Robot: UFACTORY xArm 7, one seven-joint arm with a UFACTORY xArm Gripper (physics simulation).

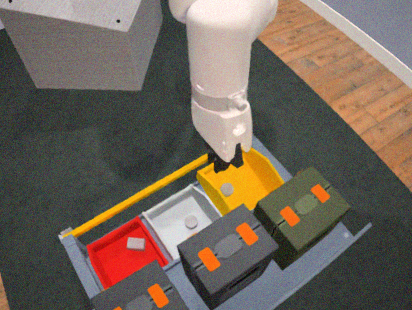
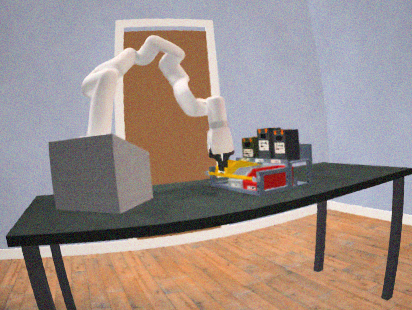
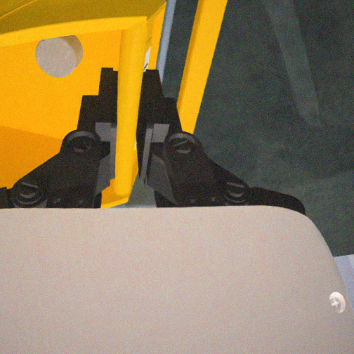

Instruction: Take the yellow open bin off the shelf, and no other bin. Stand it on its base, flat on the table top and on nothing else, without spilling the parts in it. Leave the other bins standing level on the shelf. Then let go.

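Seen in the pictures: gripper, fingertip midpoint: [image 1: 219, 165] [image 2: 223, 170]; arm's base at its link origin: [image 2: 98, 146].
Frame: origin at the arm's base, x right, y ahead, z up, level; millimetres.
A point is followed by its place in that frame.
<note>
The yellow open bin [image 1: 257, 172] {y 547, x -162, z -161 mm} [image 2: 241, 164] {y 581, x -69, z -123 mm} [image 3: 30, 90] is at the end of the lower shelf row. Its front shows higher than the neighbouring bins; whether its base touches the shelf is hidden. A round grey part [image 1: 226, 189] {y 552, x -96, z -163 mm} [image 3: 57, 56] is inside it. My gripper [image 1: 229, 166] {y 513, x -101, z -143 mm} [image 2: 223, 171] {y 513, x -101, z -143 mm} [image 3: 126, 95] points down, shut on the front wall of the yellow bin, one finger inside and one outside. The white bin [image 1: 170, 229] {y 562, x 20, z -205 mm} with a round part and the red bin [image 1: 116, 265] {y 585, x 133, z -205 mm} [image 2: 275, 178] {y 622, x 152, z -166 mm} with a block stand beside it on the shelf.
A yellow bar [image 1: 140, 194] {y 503, x 45, z -149 mm} [image 3: 201, 60] runs along the shelf front, close outside the gripper. A dark case [image 1: 227, 270] {y 717, x -4, z 18 mm} and a green case [image 1: 306, 220] {y 700, x -124, z -17 mm} stand on the upper level behind the bins. The grey robot pedestal [image 1: 90, 55] {y 152, x 38, z -103 mm} [image 2: 85, 172] {y -52, x 139, z -79 mm} stands on the dark table [image 1: 60, 150] {y 288, x 174, z -214 mm} [image 2: 175, 205] {y 247, x 151, z -214 mm}.
</note>
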